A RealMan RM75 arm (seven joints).
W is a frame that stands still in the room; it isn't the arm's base.
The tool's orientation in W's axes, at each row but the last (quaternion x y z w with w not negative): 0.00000 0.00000 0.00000 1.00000; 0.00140 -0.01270 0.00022 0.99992; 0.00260 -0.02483 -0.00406 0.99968; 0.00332 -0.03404 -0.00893 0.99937; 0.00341 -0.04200 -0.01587 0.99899
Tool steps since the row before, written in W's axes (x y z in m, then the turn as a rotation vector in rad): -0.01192 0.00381 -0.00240 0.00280 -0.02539 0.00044; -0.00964 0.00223 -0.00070 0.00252 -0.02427 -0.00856; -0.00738 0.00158 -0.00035 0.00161 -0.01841 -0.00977; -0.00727 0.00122 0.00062 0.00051 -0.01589 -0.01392; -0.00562 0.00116 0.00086 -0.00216 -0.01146 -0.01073
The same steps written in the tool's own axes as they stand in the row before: -0.01192 0.00381 -0.00240 0.00280 -0.02539 0.00044; -0.00965 0.00223 -0.00046 0.00229 -0.02430 -0.00855; -0.00740 0.00152 0.00001 0.00127 -0.01845 -0.00975; -0.00723 0.00110 0.00111 -0.00015 -0.01598 -0.01383; -0.00556 0.00099 0.00132 -0.00268 -0.01161 -0.01045
